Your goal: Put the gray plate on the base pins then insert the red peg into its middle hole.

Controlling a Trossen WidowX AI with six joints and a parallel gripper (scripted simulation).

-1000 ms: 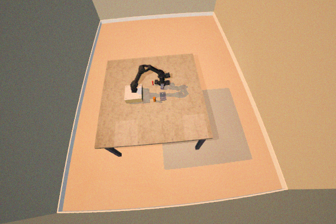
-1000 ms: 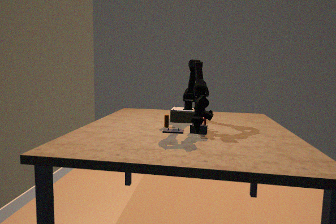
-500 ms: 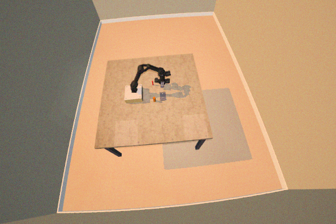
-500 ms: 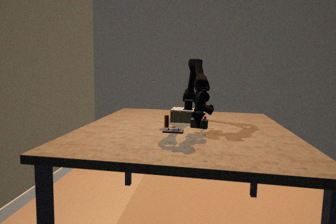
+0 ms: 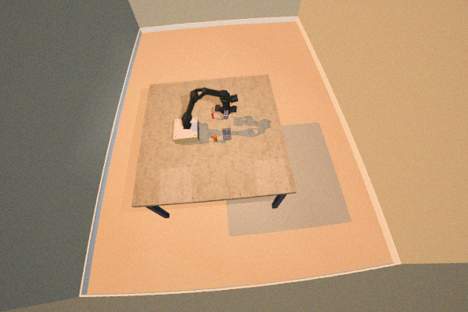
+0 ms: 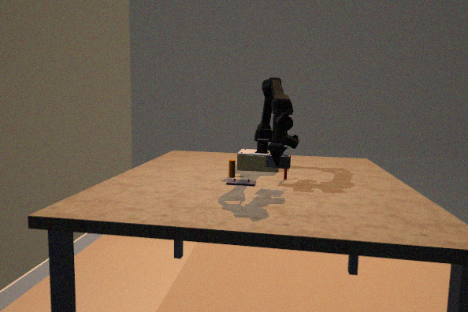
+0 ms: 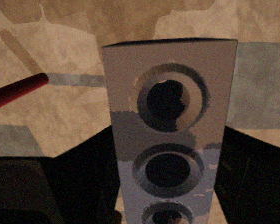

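Now: the base 2 cm ahead of my gripper tip, 15 cm to the right of it and 8 cm below it. From my gripper tip the other things lie so: gray plate (3 cm above); then red peg (13 cm behind, 1 cm to the left, 5 cm below); then short orange cylinder (8 cm behind, 23 cm to the right, 5 cm below).
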